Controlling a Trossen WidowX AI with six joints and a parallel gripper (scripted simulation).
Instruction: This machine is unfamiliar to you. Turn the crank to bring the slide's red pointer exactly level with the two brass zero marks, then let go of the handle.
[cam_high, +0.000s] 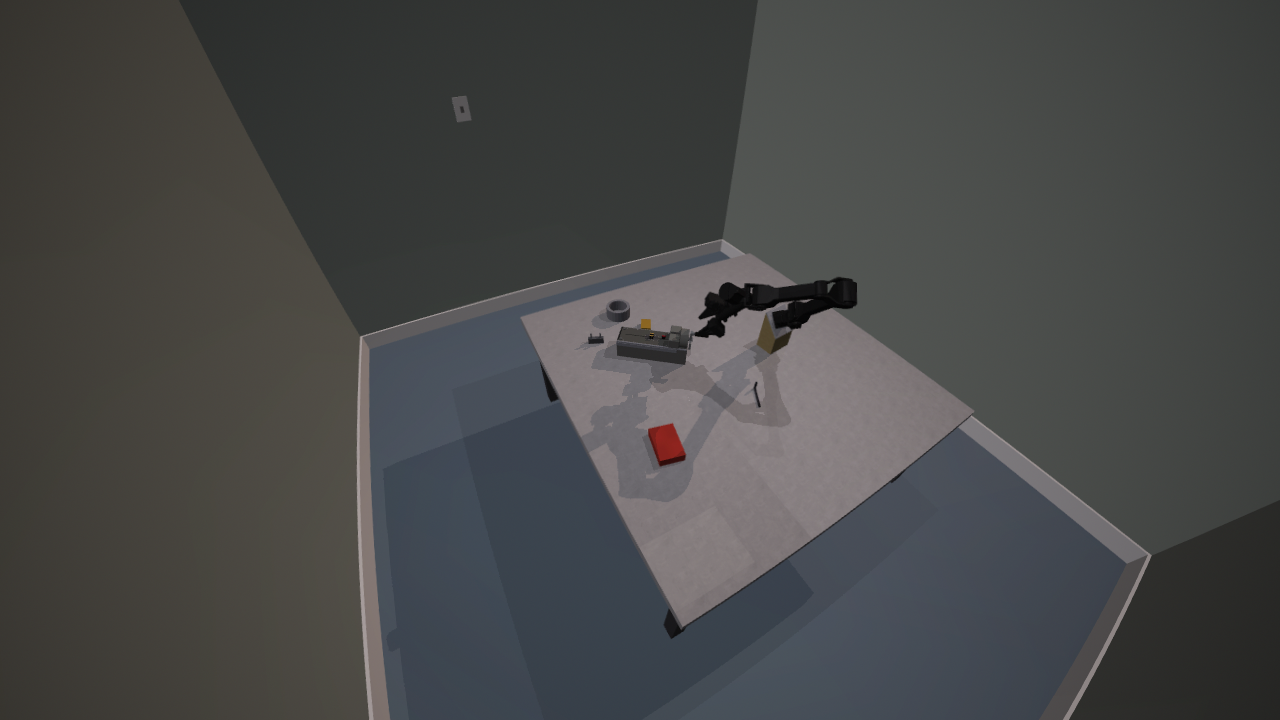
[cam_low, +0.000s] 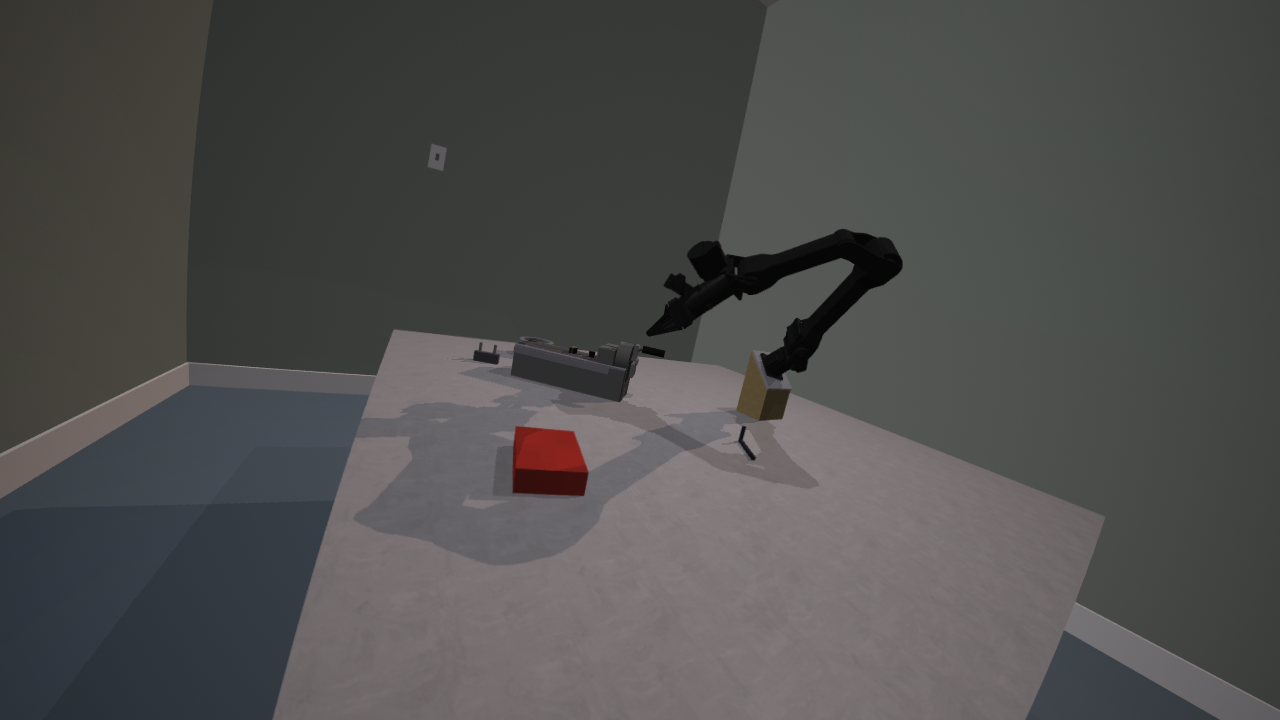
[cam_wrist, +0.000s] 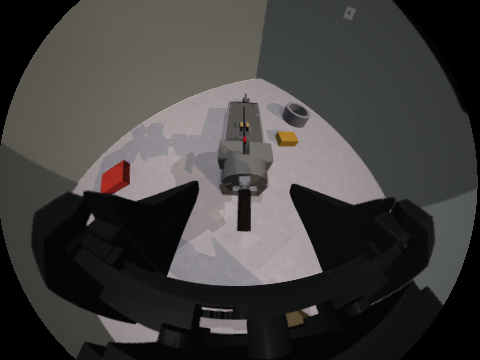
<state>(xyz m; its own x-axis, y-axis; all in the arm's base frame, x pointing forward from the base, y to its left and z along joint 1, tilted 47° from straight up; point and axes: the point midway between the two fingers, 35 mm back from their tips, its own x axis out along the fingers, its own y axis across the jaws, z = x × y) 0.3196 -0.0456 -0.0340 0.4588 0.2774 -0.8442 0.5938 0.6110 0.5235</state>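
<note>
Now: the black crank handle 2 cm behind my gripper tip, 1 cm to the left of it and 4 cm below it. Round my gripper tip: yellow block 8 cm ahead, 25 cm to the right, 15 cm below; then red pointer 9 cm ahead, 8 cm to the right, 8 cm below; then black bent key 10 cm behind, 25 cm to the left, 15 cm below.
</note>
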